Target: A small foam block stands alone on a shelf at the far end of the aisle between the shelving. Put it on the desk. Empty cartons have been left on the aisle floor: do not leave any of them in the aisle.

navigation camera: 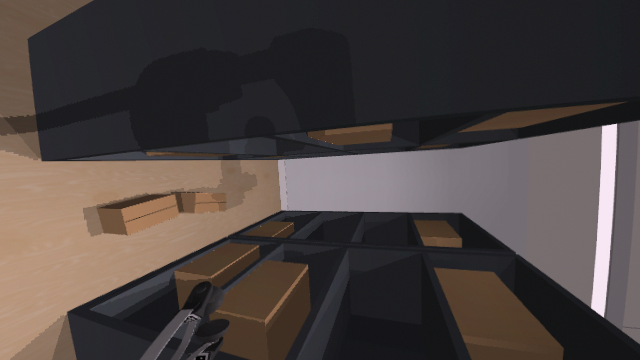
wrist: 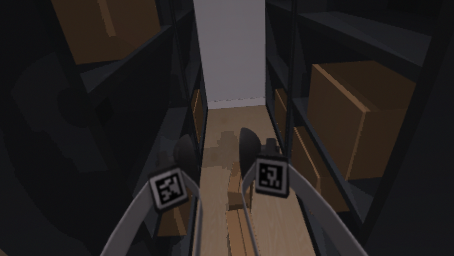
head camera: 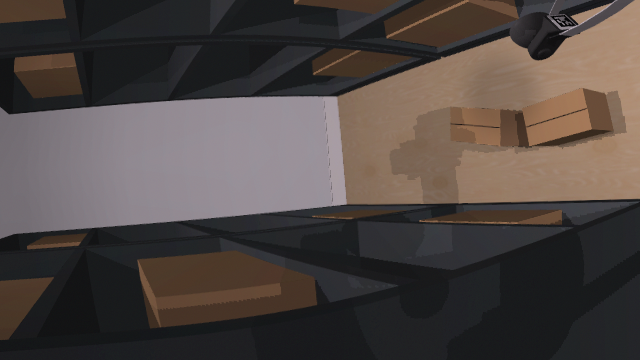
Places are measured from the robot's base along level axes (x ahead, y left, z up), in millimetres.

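Where they show: gripper, fingertip midpoint: [navigation camera: 216, 303] [wrist: 217, 150] [head camera: 513, 16].
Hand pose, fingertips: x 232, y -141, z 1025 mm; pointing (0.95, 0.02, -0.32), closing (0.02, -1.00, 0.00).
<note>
Things, the pixels of their top centre, and the offset from my fingertips.
- nearer carton, top centre: [head camera: 554, 118] [wrist: 241, 231] [navigation camera: 153, 212] 479 mm ahead, 41 mm right, 845 mm down
- farther carton, top centre: [head camera: 474, 125] [wrist: 240, 175] [navigation camera: 212, 202] 836 mm ahead, 83 mm right, 845 mm down
- large box, top centre: [wrist: 370, 80] [navigation camera: 293, 315] 599 mm ahead, 566 mm right, 221 mm down
Two brown cartons lie on the aisle floor, close together. The nearer carton [head camera: 560, 117] [navigation camera: 145, 215] [wrist: 240, 230] is angled; the farther carton [head camera: 475, 120] [navigation camera: 207, 202] [wrist: 236, 200] lies just beyond it. My gripper [navigation camera: 207, 312] [wrist: 217, 150] is open and empty, its fingertips apart. It is above the floor at the near part of the aisle, with the cartons lower and farther on; part of it shows at the top right of the head view. The foam block and the desk do not show in the current views.
Dark shelving flanks the aisle; its side panel [navigation camera: 450, 60] runs along the top of the navigation view. Brown boxes stand in the compartments, including a large box [wrist: 335, 120] right of my gripper in the wrist view. A pale wall [head camera: 200, 155] [navigation camera: 380, 182] [wrist: 230, 50] closes the far end.
</note>
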